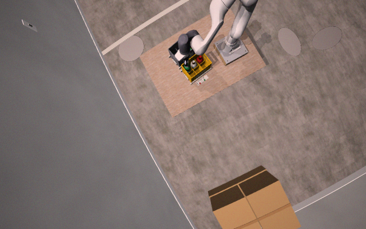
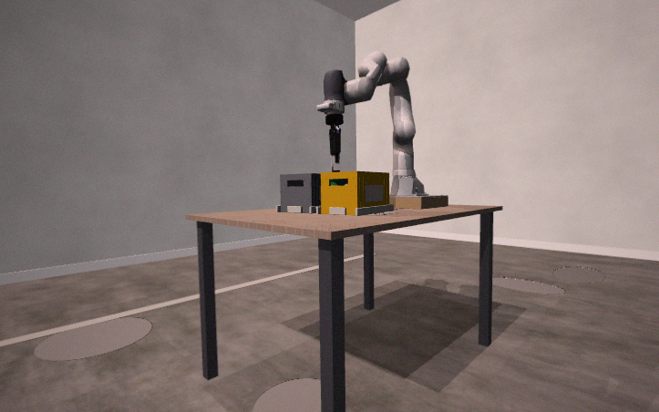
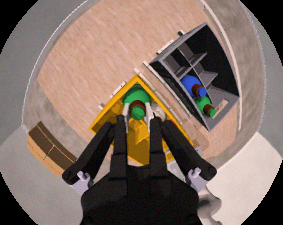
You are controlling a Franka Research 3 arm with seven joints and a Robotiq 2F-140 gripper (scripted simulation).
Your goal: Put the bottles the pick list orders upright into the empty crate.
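Now: hand 130 mm above the white bottle, 80 mm past it and 20 mm to the left of it. Round my hand: blue bottle: 170 mm to the right, 130 mm below, 50 mm behind; yellow crate: 130 mm below, 100 mm behind, 20 mm to the left; red bottle: 170 mm behind, 130 mm below, 40 mm to the right.
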